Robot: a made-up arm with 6 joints.
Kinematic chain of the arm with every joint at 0, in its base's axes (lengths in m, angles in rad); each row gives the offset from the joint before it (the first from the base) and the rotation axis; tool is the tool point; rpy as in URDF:
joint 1: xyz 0 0 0.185 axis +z
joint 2: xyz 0 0 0 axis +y
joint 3: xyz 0.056 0 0.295 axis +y
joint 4: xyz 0.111 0 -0.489 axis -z
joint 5: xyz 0 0 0 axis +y
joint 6: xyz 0.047 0 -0.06 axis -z
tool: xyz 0 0 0 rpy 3.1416 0 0
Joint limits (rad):
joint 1: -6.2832..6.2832
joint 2: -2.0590..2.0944
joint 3: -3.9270..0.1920
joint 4: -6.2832..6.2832
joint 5: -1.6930..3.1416
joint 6: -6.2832..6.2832
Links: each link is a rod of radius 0.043 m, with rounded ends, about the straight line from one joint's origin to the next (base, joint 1, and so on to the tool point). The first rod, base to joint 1, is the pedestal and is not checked.
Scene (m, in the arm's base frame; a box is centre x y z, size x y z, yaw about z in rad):
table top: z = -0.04
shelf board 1: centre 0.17 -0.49 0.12 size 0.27 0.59 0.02 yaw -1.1
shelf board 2: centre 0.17 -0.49 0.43 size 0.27 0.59 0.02 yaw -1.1
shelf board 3: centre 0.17 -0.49 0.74 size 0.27 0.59 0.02 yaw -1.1
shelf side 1: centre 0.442 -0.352 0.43 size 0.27 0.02 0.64 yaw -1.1
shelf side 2: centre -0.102 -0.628 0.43 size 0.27 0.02 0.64 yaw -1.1
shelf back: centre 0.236 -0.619 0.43 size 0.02 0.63 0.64 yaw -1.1
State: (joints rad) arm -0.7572 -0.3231 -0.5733 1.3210 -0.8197 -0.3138
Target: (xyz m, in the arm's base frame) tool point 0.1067 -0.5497 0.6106
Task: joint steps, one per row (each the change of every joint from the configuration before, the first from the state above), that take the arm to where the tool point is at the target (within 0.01 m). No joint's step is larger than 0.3 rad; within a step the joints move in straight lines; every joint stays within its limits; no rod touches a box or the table.
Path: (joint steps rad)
1: 0.0800 -0.2255 0.1674 0.0535 -0.1633 0.0000
2: 0.0799 -0.2254 0.1673 0.0536 -0.1633 0.0000
3: 0.0800 -0.2255 0.1674 0.0535 -0.1633 0.0000
4: -0.2260 0.0224 -0.1854 -0.0337 0.0998 0.0000
5: -0.2260 0.0224 -0.1853 -0.0337 0.0999 0.0000
6: -0.2259 0.0224 -0.1854 -0.0337 0.0998 0.0000
7: -0.2260 0.0224 -0.1853 -0.0337 0.0999 0.0000
8: 0.0535 0.2843 -0.2263 -0.0602 0.1125 0.0000
9: 0.0536 0.2843 -0.2263 -0.0602 0.1126 0.0000
10: 0.0535 0.2843 -0.2263 -0.0603 0.1125 0.0000

